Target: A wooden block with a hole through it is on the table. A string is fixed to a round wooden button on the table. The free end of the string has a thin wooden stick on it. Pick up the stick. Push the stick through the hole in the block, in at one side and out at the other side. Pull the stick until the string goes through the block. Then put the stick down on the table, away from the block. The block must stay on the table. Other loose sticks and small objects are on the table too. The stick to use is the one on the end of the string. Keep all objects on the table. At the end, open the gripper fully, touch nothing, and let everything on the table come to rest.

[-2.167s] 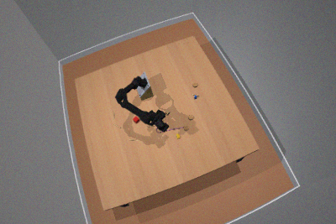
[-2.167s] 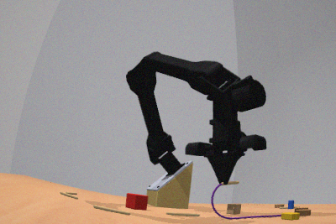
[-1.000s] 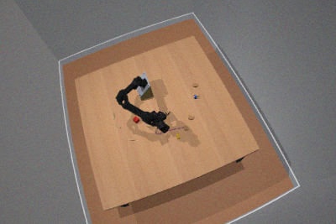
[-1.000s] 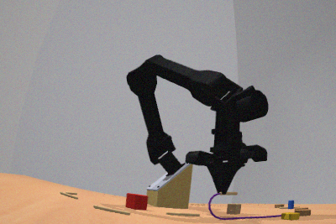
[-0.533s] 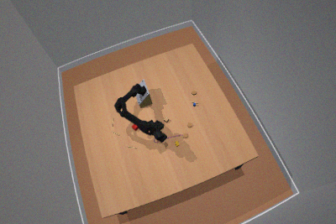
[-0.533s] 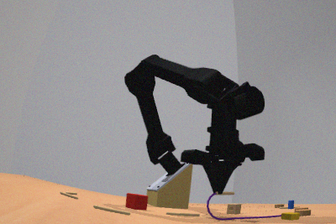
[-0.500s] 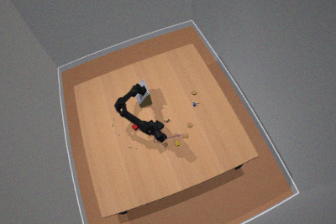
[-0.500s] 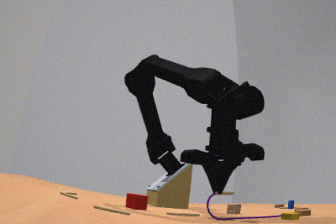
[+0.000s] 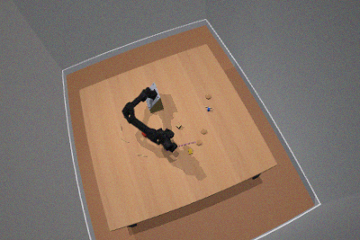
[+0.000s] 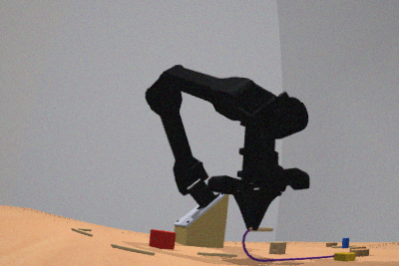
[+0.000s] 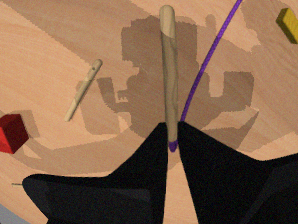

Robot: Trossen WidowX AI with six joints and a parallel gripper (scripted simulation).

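My gripper tip is now 150 mm to the right of the wooden block, 120 mm past it and 40 mm above it. From my gripper tip the other things lie so: yellow piece (140 mm to the left, 100 mm ahead, 50 mm below); red cube (180 mm behind, 110 mm to the right, 40 mm below); thin wooden stick (10 mm to the left, 10 mm behind).
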